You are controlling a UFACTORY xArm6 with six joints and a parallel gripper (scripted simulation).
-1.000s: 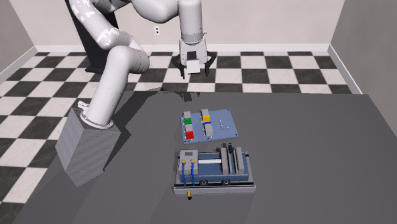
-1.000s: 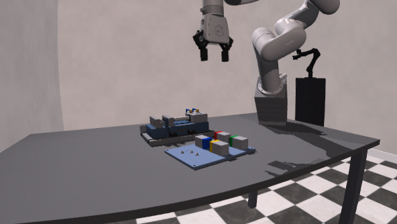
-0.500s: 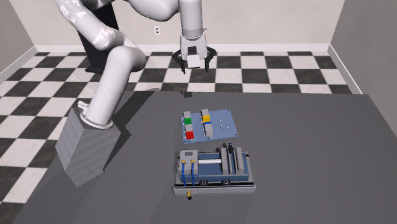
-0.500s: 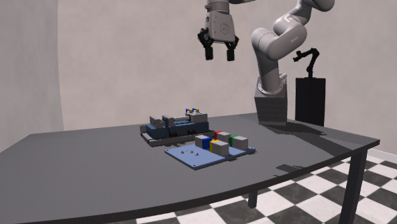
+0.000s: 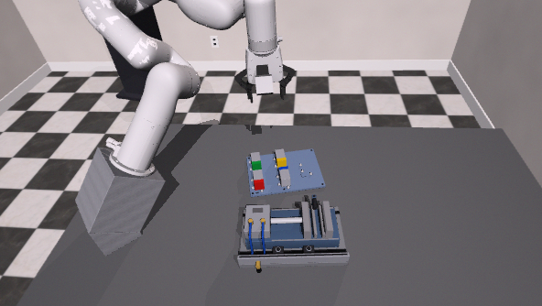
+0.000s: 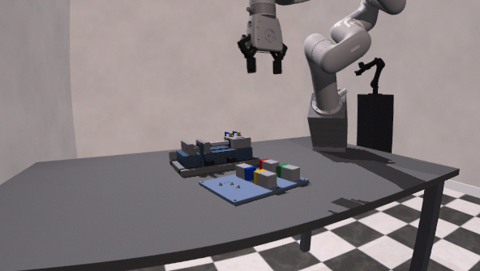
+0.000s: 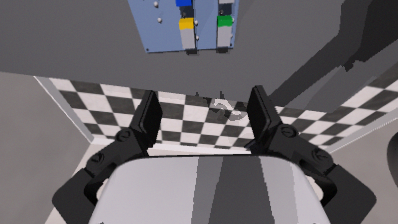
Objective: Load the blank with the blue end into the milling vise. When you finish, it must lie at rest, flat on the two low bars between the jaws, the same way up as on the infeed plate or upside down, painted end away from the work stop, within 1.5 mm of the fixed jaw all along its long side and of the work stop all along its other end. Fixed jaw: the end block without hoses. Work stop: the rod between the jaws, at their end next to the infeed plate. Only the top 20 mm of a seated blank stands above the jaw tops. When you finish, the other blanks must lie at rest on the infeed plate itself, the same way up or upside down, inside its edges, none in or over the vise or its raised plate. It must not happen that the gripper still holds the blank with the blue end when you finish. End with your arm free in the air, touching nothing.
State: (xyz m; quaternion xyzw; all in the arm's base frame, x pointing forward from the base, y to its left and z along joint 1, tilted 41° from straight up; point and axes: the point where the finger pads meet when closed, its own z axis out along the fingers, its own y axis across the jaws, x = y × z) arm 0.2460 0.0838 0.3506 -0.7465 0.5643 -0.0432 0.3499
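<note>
Right now the blue-ended blank is 60 mm ahead of my hand, 40 mm to the right of it and 290 mm below it. Also, from my hand: yellow-ended blank: 20 mm ahead, 50 mm to the left, 290 mm below; red-ended blank: 30 mm behind, 70 mm to the right, 290 mm below; green-ended blank: 60 mm behind, 10 mm to the left, 290 mm below.
</note>
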